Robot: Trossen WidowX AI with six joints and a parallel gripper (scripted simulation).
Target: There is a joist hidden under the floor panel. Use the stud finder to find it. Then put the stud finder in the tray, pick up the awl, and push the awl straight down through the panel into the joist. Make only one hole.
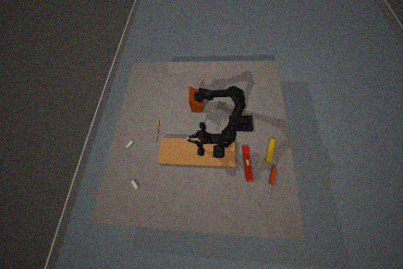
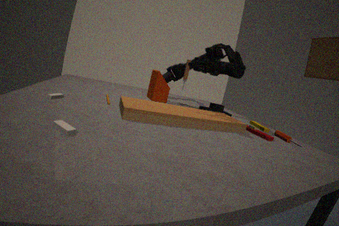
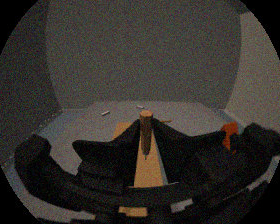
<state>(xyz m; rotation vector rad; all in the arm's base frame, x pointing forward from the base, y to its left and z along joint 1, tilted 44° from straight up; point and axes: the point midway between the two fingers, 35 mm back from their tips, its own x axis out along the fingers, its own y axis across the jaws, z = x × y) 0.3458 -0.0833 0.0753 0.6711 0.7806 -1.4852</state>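
My gripper tip is now 60 mm above the awl and 10 mm to the right of it. From my gripper tip the other things lie so: dark stud finder (340 mm to the left, 180 mm below, 180 mm behind); thin orange pencil (270 mm to the right, 220 mm below, 140 mm behind); red bar (370 mm to the left, 210 mm below, 100 mm ahead).
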